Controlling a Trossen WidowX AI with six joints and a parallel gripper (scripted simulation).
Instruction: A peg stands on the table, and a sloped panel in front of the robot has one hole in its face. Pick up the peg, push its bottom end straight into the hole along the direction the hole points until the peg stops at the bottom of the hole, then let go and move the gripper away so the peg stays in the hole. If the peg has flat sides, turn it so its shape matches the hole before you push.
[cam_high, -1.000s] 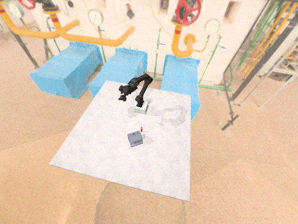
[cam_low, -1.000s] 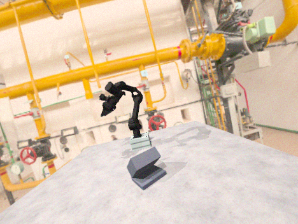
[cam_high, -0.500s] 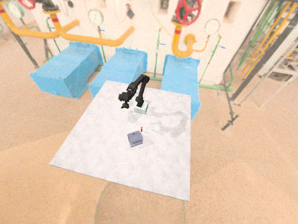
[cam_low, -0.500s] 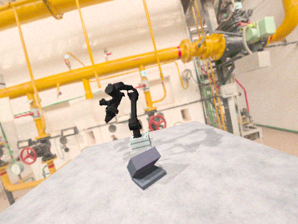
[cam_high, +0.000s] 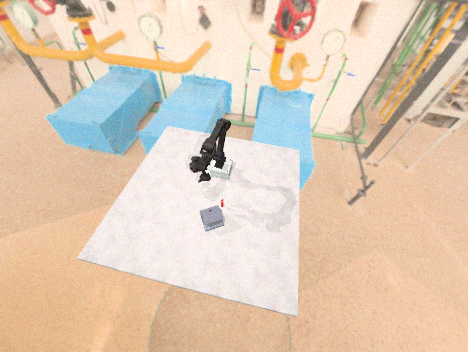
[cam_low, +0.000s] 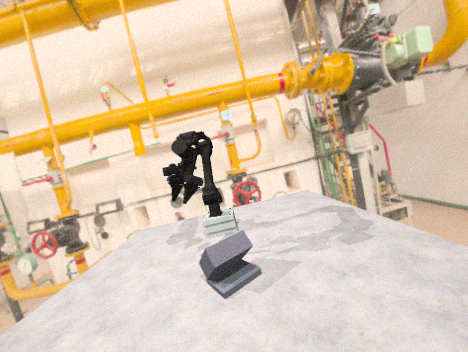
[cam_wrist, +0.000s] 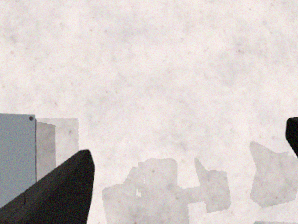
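My gripper tip is now 2 cm short of the red peg, 19 cm to the right of it and 18 cm above it. Round my gripper tip: grey sloped panel (14 cm ahead, 16 cm to the left, 16 cm below).
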